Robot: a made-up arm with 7 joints. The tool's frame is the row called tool. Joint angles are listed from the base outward.
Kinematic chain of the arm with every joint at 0, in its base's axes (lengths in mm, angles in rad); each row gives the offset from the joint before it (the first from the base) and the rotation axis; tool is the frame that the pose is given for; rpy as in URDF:
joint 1: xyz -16 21 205 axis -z
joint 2: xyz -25 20 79 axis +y
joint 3: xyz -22 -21 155 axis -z
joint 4: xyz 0 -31 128 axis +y
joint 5: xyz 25 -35 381 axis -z
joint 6: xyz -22 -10 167 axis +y
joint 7: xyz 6 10 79 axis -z
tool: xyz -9 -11 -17 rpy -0.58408 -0.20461 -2.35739
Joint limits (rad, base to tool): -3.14..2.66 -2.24..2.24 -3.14..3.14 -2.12..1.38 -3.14..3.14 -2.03..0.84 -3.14..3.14
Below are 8 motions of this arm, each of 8 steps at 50 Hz.
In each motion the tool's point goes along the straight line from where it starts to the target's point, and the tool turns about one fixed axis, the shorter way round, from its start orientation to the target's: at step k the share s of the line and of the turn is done. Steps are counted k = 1, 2, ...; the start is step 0. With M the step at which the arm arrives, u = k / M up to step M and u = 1 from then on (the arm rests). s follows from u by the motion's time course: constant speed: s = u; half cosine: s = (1 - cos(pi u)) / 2; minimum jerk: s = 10 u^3 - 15 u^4 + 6 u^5.
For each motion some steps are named. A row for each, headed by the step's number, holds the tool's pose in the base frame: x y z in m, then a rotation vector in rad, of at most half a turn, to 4 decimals.
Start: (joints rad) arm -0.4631 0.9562 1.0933 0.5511 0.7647 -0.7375 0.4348
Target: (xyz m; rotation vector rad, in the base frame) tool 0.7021 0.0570 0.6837 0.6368 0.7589 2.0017
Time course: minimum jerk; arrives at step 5
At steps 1, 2, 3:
1: 0.7094 0.0868 0.6740 0.6366 0.7844 2.0049
2: 0.7074 0.0786 0.6766 0.6366 0.7774 2.0040
3: 0.7046 0.0670 0.6804 0.6367 0.7675 2.0028

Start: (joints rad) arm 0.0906 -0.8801 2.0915 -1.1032 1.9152 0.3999 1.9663
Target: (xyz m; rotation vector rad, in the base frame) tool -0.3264 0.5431 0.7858 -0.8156 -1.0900 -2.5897
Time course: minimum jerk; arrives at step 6
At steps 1, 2, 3, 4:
1: -0.3359 0.5414 0.7945 -0.7668 -1.0693 -2.6079
2: -0.3341 0.5417 0.7929 -0.7757 -1.0731 -2.6047
3: -0.3313 0.5422 0.7903 -0.7903 -1.0793 -2.5992
4: -0.3285 0.5427 0.7877 -0.8050 -1.0855 -2.5937

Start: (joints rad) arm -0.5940 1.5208 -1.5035 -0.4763 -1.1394 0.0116 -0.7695
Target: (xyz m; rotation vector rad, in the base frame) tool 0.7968 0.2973 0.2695 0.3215 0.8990 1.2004
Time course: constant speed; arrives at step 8
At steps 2, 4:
2: 0.8023 0.2726 0.2777 0.3236 0.8851 1.1590
4: 0.8005 0.2808 0.2749 0.3229 0.8898 1.1728

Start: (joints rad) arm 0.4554 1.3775 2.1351 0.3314 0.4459 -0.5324 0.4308
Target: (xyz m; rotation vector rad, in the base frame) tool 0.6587 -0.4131 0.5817 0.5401 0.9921 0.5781
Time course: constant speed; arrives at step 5
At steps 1, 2, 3, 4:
1: 0.6450 -0.4266 0.5926 0.5517 0.9415 0.5553
2: 0.6484 -0.4233 0.5899 0.5488 0.9542 0.5610
3: 0.6519 -0.4199 0.5872 0.5459 0.9668 0.5667
4: 0.6553 -0.4165 0.5844 0.5430 0.9795 0.5724

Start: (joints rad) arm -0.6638 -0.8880 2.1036 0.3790 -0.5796 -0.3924 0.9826
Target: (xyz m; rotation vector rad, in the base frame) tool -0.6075 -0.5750 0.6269 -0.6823 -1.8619 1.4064
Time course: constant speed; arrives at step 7
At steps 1, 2, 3, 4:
1: -0.5825 -0.5814 0.6553 -0.6467 -1.8427 1.4376
2: -0.5866 -0.5804 0.6506 -0.6526 -1.8460 1.4325
3: -0.5908 -0.5793 0.6458 -0.6586 -1.8492 1.4273
4: -0.5950 -0.5782 0.6411 -0.6645 -1.8524 1.4221

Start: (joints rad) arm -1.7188 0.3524 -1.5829 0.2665 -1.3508 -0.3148 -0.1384
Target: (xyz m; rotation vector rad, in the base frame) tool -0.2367 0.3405 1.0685 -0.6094 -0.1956 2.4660
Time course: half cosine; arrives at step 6
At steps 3, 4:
3: -0.2447 0.3414 1.0654 -0.6326 -0.1921 2.4605
4: -0.2407 0.3410 1.0670 -0.6210 -0.1939 2.4633

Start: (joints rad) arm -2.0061 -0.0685 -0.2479 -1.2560 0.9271 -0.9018 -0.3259
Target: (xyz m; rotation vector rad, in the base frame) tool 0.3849 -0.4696 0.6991 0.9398 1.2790 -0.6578
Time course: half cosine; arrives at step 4
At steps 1, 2, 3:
1: 0.3881 -0.4747 0.6851 0.9551 1.3021 -0.6682
2: 0.3868 -0.4726 0.6909 0.9488 1.2925 -0.6639
3: 0.3855 -0.4705 0.6967 0.9424 1.2830 -0.6596

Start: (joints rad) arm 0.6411 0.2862 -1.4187 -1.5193 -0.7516 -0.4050 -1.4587
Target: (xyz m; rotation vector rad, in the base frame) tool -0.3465 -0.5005 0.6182 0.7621 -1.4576 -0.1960
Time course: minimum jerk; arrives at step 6
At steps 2, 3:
2: -0.3480 -0.5021 0.6036 0.7991 -1.5117 -0.1842
3: -0.3475 -0.5015 0.6090 0.7855 -1.4918 -0.1886

